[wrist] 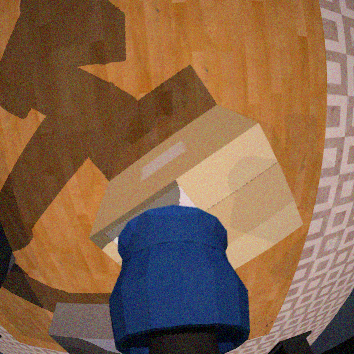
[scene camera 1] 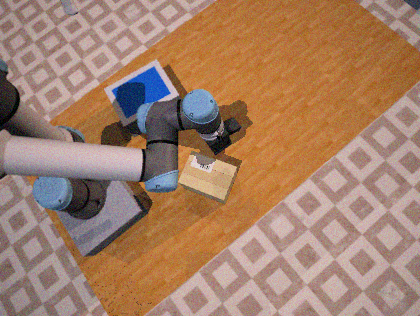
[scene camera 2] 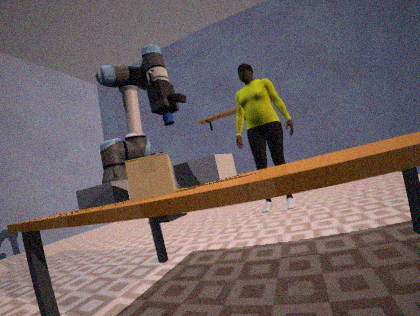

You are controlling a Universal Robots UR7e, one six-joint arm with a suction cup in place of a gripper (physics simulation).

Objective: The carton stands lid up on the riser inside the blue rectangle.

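Seen in the pictures: end effector, tool point: (wrist: 172, 250) (scene camera 2: 169, 123); arm's base, origin of the base link: (scene camera 1: 86, 199) (scene camera 2: 117, 183).
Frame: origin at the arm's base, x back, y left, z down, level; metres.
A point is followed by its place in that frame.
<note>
The carton (scene camera 1: 208, 178) @(x -0.437, y -0.175, z -0.032 m) (scene camera 2: 151, 177) @(x -0.500, y -0.226, z 0.033 m) (wrist: 255, 192) @(x -0.485, y -0.200, z -0.032 m) stands on the wooden table. Its top shows a lengthwise seam and a white label with a barcode, partly shaded or covered in the views. My suction cup (scene camera 2: 169, 120) (wrist: 173, 225) is blue and tilted. It hangs above the carton with a gap between them and holds nothing; it is hidden under the wrist in scene camera 1. The riser (scene camera 1: 157, 64) @(x -0.494, y 0.351, z -0.027 m) (scene camera 2: 226, 166) @(x -0.504, y 0.273, z 0.037 m) is a pale and grey box at the table's far side. The blue rectangle (scene camera 1: 154, 84) @(x -0.441, y 0.274, z -0.028 m) lies on its top, partly in shadow, with no carton on it.
The arm's base stands on a grey pedestal (scene camera 1: 120, 207) @(x -0.104, y -0.095, z 0.000 m) (scene camera 2: 95, 196) @(x -0.048, y -0.163, z 0.047 m) (wrist: 80, 318) @(x -0.137, y 0.043, z 0.049 m) beside the carton. The forearm passes over the table between pedestal and riser. A person in a yellow top (scene camera 2: 261, 102) stands beyond the table (scene camera 1: 300, 75) @(x -1.012, y 0.043, z 0.093 m) (scene camera 2: 300, 172) @(x -0.920, y -0.322, z 0.094 m).
</note>
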